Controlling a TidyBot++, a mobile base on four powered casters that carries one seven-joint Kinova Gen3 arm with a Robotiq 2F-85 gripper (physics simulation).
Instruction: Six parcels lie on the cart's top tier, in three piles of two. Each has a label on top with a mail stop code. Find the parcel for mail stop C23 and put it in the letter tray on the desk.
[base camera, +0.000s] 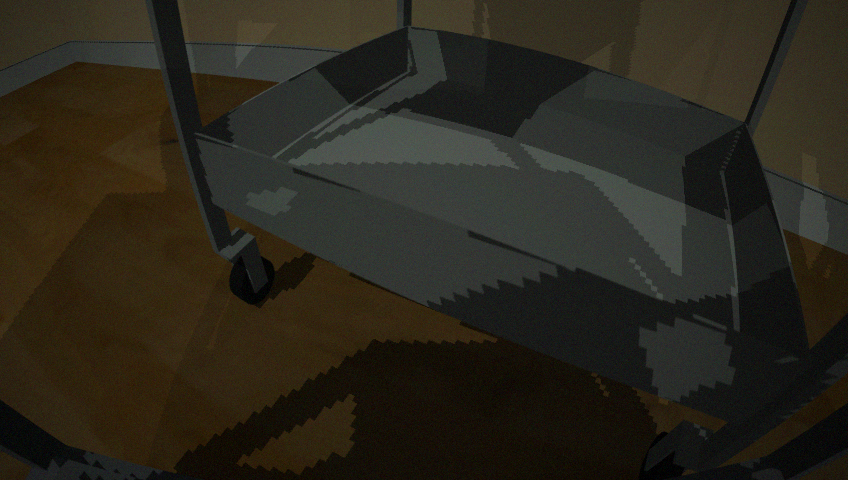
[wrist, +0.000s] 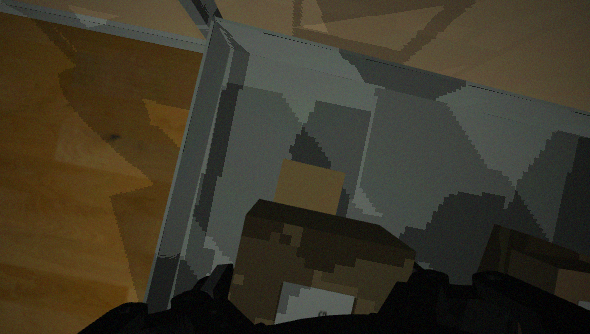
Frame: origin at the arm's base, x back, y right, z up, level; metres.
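Seen in the pictures: gripper, fingertip midpoint: (wrist: 306, 277).
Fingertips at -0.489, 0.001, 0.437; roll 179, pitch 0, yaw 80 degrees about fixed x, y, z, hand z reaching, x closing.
A point is followed by its place in that frame, as x, y, z.
My gripper (wrist: 306, 277) @(-0.489, 0.000, 0.437) is shut on a brown parcel (wrist: 327, 245) @(-0.513, 0.012, 0.480), at the bottom of the wrist view. The parcel's white label (wrist: 312, 302) @(-0.495, 0.002, 0.480) shows in part; its code is cut off and too small to read surely. The held parcel is above a lighter brown parcel (wrist: 311, 185) @(-0.520, 0.018, 0.318), which lies on the cart's grey top tier (wrist: 425, 145) @(-0.525, 0.136, 0.266); its label is hidden. Another parcel (wrist: 532, 267) @(-0.420, 0.162, 0.342) shows in part at the lower right, partly behind the dark gripper. The letter tray and the desk do not show in either view.
In the base camera view, the cart's lower tier (base camera: 368, 217) @(-0.293, -0.030, -0.214) stands close ahead, with a corner post (base camera: 181, 89) @(-0.374, -0.181, -0.157) and a caster (base camera: 251, 279) @(-0.371, -0.163, -0.357) at the left. The top tier's raised side rim (wrist: 187, 165) @(-0.561, -0.076, 0.313) runs left of the held parcel. A wall (base camera: 535, 23) @(-0.757, 0.168, -0.202) is behind the cart.
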